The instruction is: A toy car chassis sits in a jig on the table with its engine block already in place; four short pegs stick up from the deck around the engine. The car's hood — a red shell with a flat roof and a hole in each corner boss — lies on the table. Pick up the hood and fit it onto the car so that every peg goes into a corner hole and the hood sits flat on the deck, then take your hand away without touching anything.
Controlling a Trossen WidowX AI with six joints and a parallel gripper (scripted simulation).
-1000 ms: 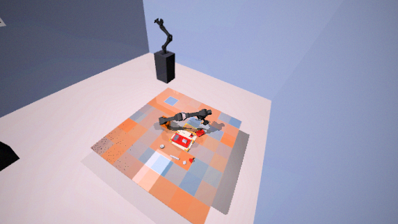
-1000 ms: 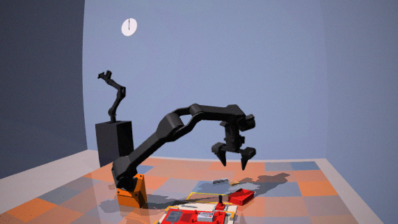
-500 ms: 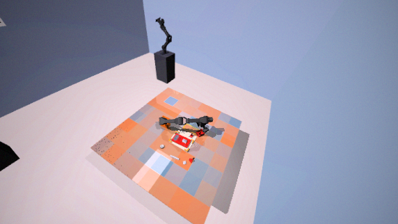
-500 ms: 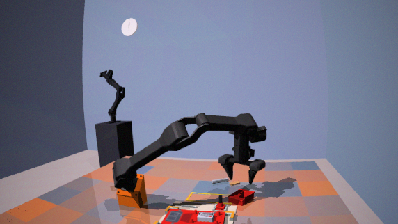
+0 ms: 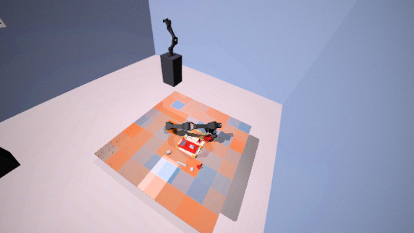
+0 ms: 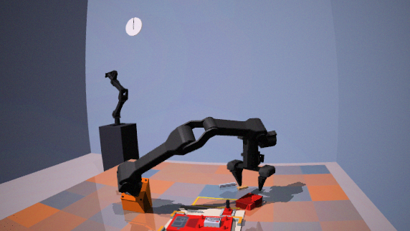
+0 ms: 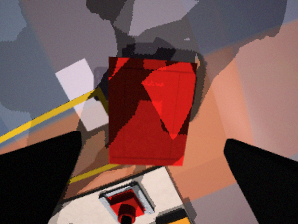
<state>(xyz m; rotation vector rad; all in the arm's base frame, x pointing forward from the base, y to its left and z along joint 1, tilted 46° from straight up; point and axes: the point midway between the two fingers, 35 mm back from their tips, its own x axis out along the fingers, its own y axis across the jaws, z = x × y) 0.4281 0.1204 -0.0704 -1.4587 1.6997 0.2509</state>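
Now: gripper tip 5 cm above the red hood. The rest, counted from my gripper tip: white jig 13 cm behind, 19 cm to the right, 6 cm below.
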